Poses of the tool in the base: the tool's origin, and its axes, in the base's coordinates. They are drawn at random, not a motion.
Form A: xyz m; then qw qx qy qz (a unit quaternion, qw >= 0).
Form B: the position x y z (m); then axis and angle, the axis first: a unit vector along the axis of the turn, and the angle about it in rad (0 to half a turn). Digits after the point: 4 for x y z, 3 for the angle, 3 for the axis.
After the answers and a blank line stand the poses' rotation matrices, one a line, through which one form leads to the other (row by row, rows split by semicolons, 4 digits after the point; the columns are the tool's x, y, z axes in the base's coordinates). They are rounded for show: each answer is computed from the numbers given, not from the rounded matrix.
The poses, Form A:
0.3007 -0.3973 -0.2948 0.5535 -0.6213 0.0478 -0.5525
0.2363 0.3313 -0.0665 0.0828 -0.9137 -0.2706 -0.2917
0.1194 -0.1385 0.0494 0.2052 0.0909 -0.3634 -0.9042
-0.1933 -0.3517 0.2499 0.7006 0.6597 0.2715 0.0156
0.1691 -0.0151 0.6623 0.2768 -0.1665 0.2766 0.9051
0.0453 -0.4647 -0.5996 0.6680 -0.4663 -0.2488 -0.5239
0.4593 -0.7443 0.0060 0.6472 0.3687 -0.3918 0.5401
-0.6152 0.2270 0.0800 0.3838 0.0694 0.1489 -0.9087
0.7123 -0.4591 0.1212 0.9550 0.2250 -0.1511 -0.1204
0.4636 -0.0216 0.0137 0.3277 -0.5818 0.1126 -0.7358
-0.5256 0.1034 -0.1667 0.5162 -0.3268 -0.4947 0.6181
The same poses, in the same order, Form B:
0.3007 -0.3973 -0.2948 -0.746 0.057 -0.663 1.968
0.2363 0.3313 -0.0665 -0.917 -0.272 -0.293 2.976
0.1194 -0.1385 0.0494 0.093 -0.371 -0.924 2.728
-0.1933 -0.3517 0.2499 0.925 0.380 0.022 1.589
0.1691 -0.0151 0.6623 -0.173 0.288 0.942 2.581
0.0453 -0.4647 -0.5996 -0.627 -0.334 -0.704 1.679
0.4593 -0.7443 0.0060 0.484 -0.514 0.708 1.734
-0.6152 0.2270 0.0800 0.075 0.161 -0.984 2.354
0.7123 -0.4591 0.1212 0.759 -0.509 -0.406 0.602
0.4636 -0.0216 0.0137 -0.616 0.119 -0.779 2.474
-0.5256 0.1034 -0.1667 -0.382 -0.578 0.722 2.057

0.3849 0.5523 0.7395; -0.6711 -0.3827 0.6350; 0.6337 -0.7407 0.2233
0.6834 0.5428 0.4882; 0.4462 -0.8398 0.3092; 0.5779 0.0066 -0.8161
-0.8993 0.3050 -0.3135; -0.4371 -0.6517 0.6199; -0.0152 0.6945 0.7194
0.8521 0.3364 0.4010; 0.3801 0.1291 -0.9159; -0.3598 0.9328 -0.0178
-0.7913 -0.5931 -0.1483; 0.4089 -0.6938 0.5928; -0.4545 0.4085 0.7916
0.3273 0.9319 0.1562; -0.4679 0.0162 0.8836; 0.8210 -0.3623 0.4413
0.1096 -0.9880 -0.1089; 0.4102 0.1447 -0.9004; 0.9054 0.0540 0.4211
-0.6958 0.7182 -0.0118; -0.6768 -0.6611 -0.3239; -0.2404 -0.2173 0.9460
0.9253 0.1620 -0.3428; -0.2980 0.8698 -0.3934; 0.2344 0.4661 0.8531
-0.1082 0.3512 0.9300; -0.6133 -0.7599 0.2156; 0.7824 -0.5470 0.2976
-0.2535 -0.3148 -0.9147; 0.9614 0.0223 -0.2741; 0.1067 -0.9489 0.2970

